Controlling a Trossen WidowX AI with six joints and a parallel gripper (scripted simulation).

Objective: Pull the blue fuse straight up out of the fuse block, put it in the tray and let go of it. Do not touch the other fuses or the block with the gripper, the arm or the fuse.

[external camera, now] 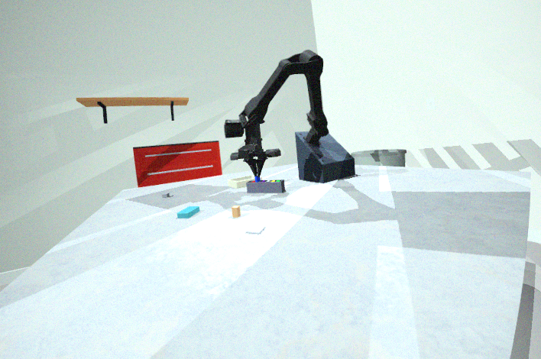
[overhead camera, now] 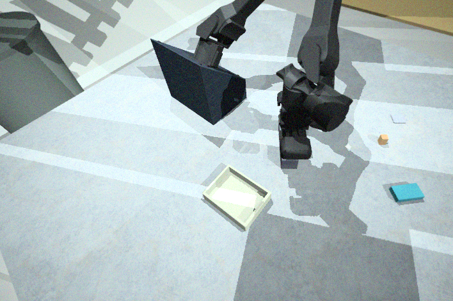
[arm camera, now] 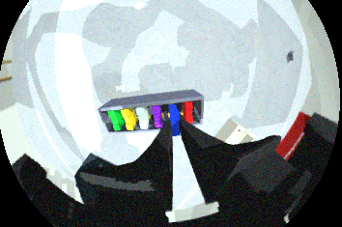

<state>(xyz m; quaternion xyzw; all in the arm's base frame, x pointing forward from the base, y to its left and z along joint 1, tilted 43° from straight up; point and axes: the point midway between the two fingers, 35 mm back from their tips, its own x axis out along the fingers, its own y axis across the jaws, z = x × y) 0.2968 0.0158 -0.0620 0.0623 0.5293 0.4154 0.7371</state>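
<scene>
My gripper tip is now 3 cm above the red fuse, 2 cm to the left of it and 1 cm short of it. Also, from my gripper tip: tan cube (18 cm ahead, 17 cm to the left, 4 cm below); then pale tray (18 cm to the right, 5 cm below, 4 cm behind); then blue fuse (1 cm below).
</scene>
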